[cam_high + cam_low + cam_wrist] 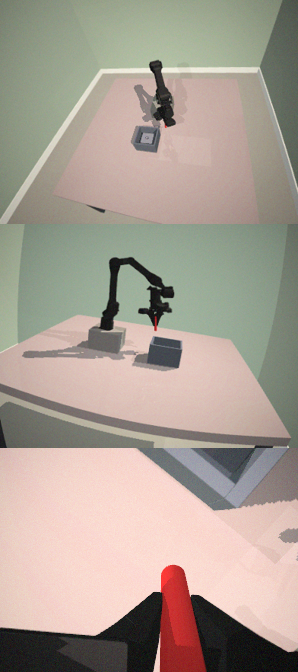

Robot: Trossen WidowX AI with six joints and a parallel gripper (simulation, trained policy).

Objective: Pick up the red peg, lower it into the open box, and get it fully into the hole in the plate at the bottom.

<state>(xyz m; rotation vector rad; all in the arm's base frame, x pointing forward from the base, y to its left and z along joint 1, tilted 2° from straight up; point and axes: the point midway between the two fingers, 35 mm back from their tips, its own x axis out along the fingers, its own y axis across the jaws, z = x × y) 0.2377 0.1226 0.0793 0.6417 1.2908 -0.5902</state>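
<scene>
Right now my gripper tip is 100 mm short of the grey plate, 120 mm to the left of it and 100 mm above it. From my gripper tip the other things lie so: red peg 10 mm above; grey-blue box 100 mm ahead, 120 mm to the right, 110 mm below.
</scene>
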